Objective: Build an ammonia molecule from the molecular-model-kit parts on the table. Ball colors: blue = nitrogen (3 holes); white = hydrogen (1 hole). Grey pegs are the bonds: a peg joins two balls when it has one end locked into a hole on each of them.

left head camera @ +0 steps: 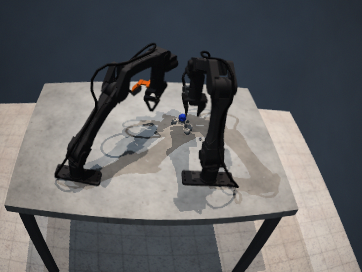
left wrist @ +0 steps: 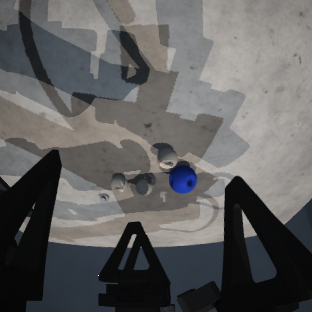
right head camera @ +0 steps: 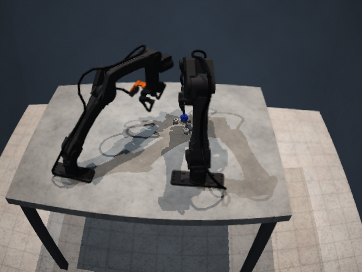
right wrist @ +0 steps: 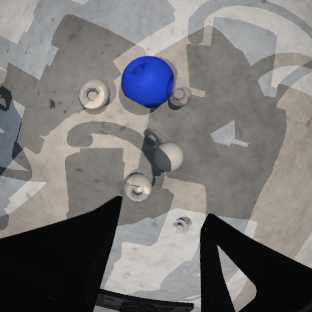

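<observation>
The blue ball (left head camera: 182, 117) (right head camera: 184, 118) (left wrist: 183, 179) (right wrist: 148, 81) rests on the table. A white ball (left wrist: 167, 158) (right wrist: 94, 95) lies beside it, apart in the right wrist view. Two more white balls, one (left wrist: 144, 187) (right wrist: 169, 156) smooth side up and one (left wrist: 118, 182) (right wrist: 137, 187) hole up, lie close together. One grey peg (right wrist: 180, 97) is at the blue ball's edge; whether it touches is unclear. Another peg (right wrist: 152, 136) is beside the smooth white ball, and a third (left wrist: 103, 197) (right wrist: 182, 225) lies apart. My left gripper (left head camera: 151, 107) (left wrist: 149, 170) is wide open and empty, raised. My right gripper (left head camera: 193, 114) (right wrist: 163, 214) is partly open and empty, above the parts.
The grey table (left head camera: 125, 200) (right head camera: 125, 200) carries both arm bases (left head camera: 78, 176) (left head camera: 210, 178). An orange part (left head camera: 141, 85) (right head camera: 138, 86) shows by the left arm. Arm and cable shadows cross the parts. The right arm hides much of its gripper in the right head view.
</observation>
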